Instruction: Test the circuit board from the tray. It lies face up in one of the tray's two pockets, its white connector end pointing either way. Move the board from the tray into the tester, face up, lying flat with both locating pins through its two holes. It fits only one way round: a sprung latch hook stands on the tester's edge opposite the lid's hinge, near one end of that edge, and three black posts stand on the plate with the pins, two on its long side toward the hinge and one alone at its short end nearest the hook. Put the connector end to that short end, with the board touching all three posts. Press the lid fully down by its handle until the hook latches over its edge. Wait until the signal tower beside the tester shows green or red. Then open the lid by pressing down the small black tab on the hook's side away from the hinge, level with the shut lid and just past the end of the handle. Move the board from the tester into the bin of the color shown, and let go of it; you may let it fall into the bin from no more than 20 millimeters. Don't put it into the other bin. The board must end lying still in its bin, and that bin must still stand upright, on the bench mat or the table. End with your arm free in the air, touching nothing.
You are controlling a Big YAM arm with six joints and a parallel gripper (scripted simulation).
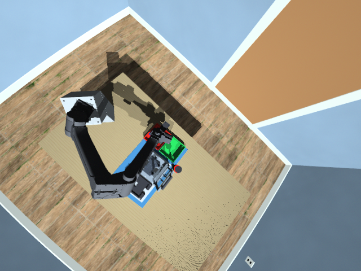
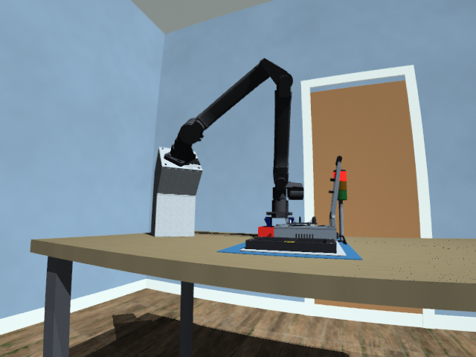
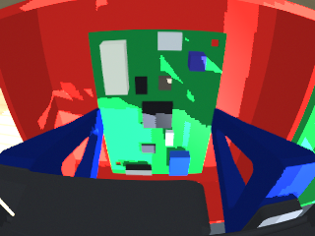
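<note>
The red bin lies right at my hand. Round my hand: green bin (150 mm ahead, 30 mm to the right); green circuit board (right at my hand); black latch hook (150 mm to the right, 70 mm above, 20 mm ahead).
</note>
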